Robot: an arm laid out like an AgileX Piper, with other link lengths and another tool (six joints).
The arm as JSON. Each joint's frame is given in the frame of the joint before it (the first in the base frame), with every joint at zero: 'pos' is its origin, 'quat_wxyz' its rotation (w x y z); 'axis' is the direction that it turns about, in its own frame. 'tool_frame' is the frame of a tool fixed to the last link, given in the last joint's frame.
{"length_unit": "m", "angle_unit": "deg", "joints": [
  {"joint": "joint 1", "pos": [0.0, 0.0, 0.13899], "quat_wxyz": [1.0, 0.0, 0.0, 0.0], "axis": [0.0, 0.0, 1.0]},
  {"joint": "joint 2", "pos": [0.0, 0.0, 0.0], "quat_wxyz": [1.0, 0.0, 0.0, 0.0], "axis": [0.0, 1.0, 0.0]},
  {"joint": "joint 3", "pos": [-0.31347, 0.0, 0.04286], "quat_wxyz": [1.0, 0.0, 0.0, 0.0], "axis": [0.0, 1.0, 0.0]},
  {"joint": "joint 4", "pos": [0.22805, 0.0, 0.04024], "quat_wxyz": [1.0, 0.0, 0.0, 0.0], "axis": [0.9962, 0.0, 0.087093]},
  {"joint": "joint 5", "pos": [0.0, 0.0, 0.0], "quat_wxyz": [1.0, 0.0, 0.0, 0.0], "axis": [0.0, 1.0, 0.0]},
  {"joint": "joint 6", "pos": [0.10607, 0.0, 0.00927], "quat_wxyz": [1.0, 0.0, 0.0, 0.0], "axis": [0.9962, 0.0, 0.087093]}
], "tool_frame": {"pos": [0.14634, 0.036, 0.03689], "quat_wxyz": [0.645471, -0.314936, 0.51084, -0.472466]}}
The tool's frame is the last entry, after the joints.
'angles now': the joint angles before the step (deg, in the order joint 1, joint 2, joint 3, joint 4, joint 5, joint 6). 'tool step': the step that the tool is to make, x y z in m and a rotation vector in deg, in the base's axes. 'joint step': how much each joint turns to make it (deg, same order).
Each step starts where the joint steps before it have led.
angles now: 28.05, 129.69, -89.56, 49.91, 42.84, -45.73
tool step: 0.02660, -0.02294, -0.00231, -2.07, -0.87, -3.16
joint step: -2.63, 0.44, -2.15, -4.28, 0.00, 3.72
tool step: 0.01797, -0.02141, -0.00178, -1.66, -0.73, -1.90
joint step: -2.32, 0.14, -1.19, -3.03, 0.32, 1.75
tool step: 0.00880, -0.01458, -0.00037, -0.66, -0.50, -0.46
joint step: -1.75, 0.00, -0.39, -0.97, 0.57, -0.54
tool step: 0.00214, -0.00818, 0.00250, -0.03, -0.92, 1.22
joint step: -1.21, -0.25, -0.04, 0.25, 0.83, -2.55
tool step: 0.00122, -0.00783, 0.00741, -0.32, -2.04, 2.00
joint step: -1.02, -0.95, 0.03, -0.26, 0.71, -3.03
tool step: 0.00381, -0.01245, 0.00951, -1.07, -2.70, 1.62
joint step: -1.24, -1.46, 0.03, -1.40, 0.41, -2.36
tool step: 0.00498, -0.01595, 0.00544, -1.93, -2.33, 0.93
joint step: -1.29, -1.27, 0.02, -2.49, 0.15, -1.15
